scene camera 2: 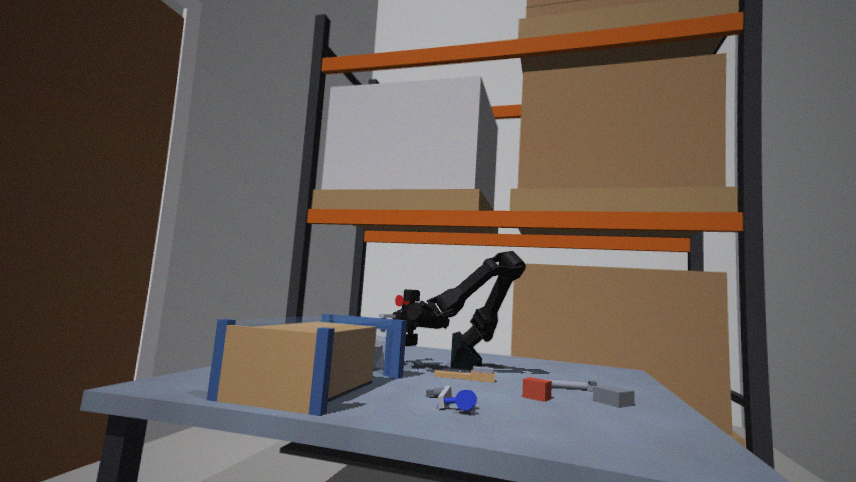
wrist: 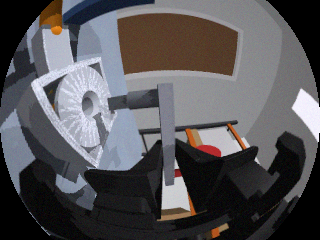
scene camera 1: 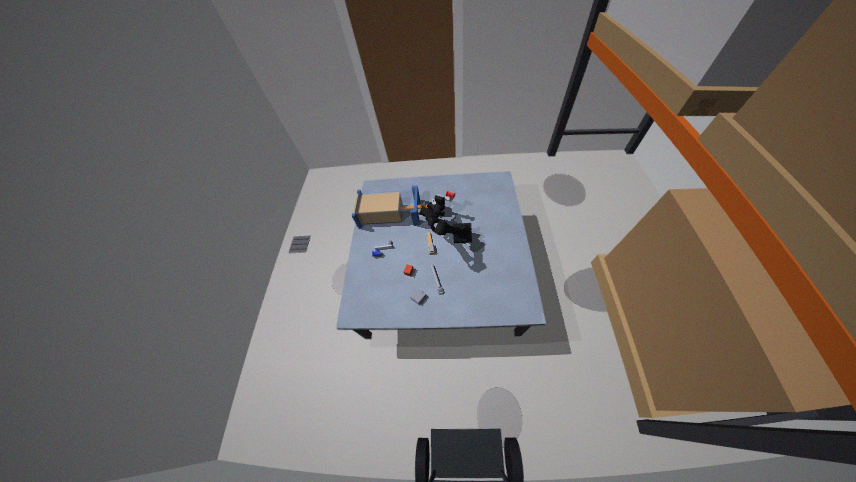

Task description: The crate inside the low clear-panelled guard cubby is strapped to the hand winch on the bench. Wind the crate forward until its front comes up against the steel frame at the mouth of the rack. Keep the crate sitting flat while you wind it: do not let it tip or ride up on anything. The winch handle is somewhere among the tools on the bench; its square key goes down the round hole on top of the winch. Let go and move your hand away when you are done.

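Observation:
The gripper (wrist: 167,142) is visible, as are a winch handle (wrist: 163,97) and a grey winch (wrist: 76,131). A clear-panelled cubby (scene camera 2: 303,364) can be seen, and scene camera 1 shows the cubby too (scene camera 1: 394,206). There is also a grey block (scene camera 2: 614,396), though in the wrist view the block is out of frame.

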